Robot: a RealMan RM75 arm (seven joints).
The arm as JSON. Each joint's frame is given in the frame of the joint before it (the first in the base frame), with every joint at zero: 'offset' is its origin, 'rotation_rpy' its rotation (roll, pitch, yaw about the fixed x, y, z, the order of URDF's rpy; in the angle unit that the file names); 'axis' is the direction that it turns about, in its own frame. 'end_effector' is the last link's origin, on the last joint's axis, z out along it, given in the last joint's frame.
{
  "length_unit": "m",
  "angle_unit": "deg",
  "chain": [
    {
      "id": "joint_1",
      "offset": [
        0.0,
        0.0,
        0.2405
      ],
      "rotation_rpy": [
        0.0,
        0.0,
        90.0
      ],
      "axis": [
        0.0,
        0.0,
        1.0
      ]
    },
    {
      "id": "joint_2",
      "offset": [
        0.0,
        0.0,
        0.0
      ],
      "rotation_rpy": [
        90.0,
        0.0,
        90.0
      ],
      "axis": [
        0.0,
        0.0,
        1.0
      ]
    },
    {
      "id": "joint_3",
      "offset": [
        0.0,
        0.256,
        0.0
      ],
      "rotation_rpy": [
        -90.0,
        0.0,
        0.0
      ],
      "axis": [
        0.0,
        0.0,
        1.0
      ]
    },
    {
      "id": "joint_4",
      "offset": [
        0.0,
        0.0,
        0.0
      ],
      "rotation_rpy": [
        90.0,
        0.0,
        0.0
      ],
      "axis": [
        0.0,
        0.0,
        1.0
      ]
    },
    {
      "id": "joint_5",
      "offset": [
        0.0,
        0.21,
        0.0
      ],
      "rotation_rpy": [
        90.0,
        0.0,
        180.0
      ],
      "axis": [
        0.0,
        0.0,
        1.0
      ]
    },
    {
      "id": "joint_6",
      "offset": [
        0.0,
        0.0,
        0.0
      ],
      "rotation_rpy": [
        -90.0,
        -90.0,
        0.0
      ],
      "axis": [
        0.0,
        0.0,
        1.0
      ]
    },
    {
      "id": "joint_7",
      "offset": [
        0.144,
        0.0,
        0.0
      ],
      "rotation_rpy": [
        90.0,
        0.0,
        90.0
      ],
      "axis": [
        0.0,
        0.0,
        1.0
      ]
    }
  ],
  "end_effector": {
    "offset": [
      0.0,
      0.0,
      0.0
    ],
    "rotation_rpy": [
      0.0,
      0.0,
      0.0
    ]
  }
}
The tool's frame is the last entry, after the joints.
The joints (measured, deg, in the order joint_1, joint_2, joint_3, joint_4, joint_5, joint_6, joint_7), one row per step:
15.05 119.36 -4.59 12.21 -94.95 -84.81 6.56
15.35 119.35 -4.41 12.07 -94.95 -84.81 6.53
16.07 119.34 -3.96 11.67 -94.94 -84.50 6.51
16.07 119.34 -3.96 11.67 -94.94 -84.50 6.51
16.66 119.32 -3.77 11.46 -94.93 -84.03 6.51
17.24 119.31 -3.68 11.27 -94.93 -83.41 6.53
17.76 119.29 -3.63 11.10 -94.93 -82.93 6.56
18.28 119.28 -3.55 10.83 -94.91 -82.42 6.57
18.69 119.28 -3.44 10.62 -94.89 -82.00 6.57
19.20 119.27 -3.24 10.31 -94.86 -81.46 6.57
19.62 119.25 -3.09 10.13 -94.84 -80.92 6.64
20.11 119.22 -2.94 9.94 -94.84 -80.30 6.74
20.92 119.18 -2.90 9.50 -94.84 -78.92 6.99
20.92 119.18 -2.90 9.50 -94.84 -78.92 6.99
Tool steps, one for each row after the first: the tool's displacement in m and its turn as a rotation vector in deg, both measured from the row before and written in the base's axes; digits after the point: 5 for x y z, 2 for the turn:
-0.00066 0.00214 0.00083 0.20 -0.13 0.23
-0.00092 0.00527 0.00164 0.33 -0.40 0.29
0.00000 0.00000 0.00000 0.00 0.00 0.00
-0.00077 0.00400 0.00039 -0.03 -0.32 0.15
-0.00067 0.00380 -0.00019 -0.22 -0.35 0.08
-0.00075 0.00335 -0.00003 -0.18 -0.30 0.14
-0.00047 0.00351 0.00025 -0.11 -0.40 0.10
-0.00036 0.00283 0.00023 -0.06 -0.30 0.04
-0.00021 0.00368 0.00063 0.00 -0.42 0.00
-0.00016 0.00297 0.00020 -0.11 -0.26 -0.08
-0.00030 0.00339 0.00015 -0.16 -0.28 -0.07
0.00028 0.00553 -0.00036 -0.60 -0.67 -0.31
0.00000 0.00000 0.00000 0.00 0.00 0.00

